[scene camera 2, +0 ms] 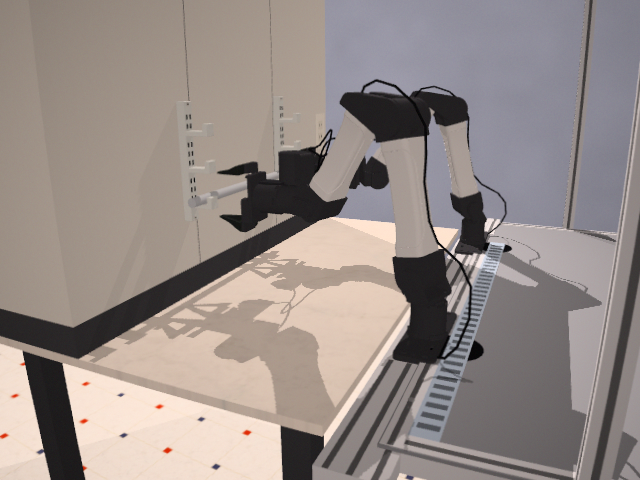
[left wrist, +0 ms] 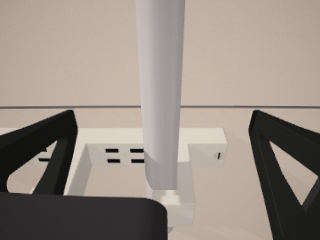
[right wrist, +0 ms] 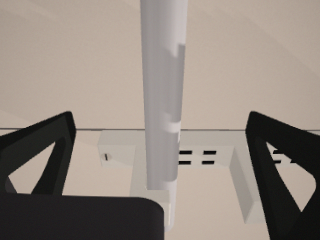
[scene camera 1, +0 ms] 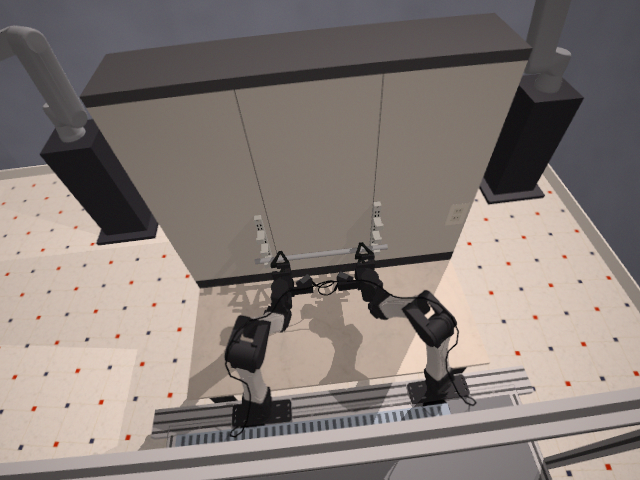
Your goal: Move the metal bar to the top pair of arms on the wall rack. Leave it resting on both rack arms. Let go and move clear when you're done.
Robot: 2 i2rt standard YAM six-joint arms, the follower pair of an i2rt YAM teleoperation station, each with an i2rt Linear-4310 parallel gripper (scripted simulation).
same spot on beige wall panel: (left wrist: 59,59) = (scene camera 1: 283,236)
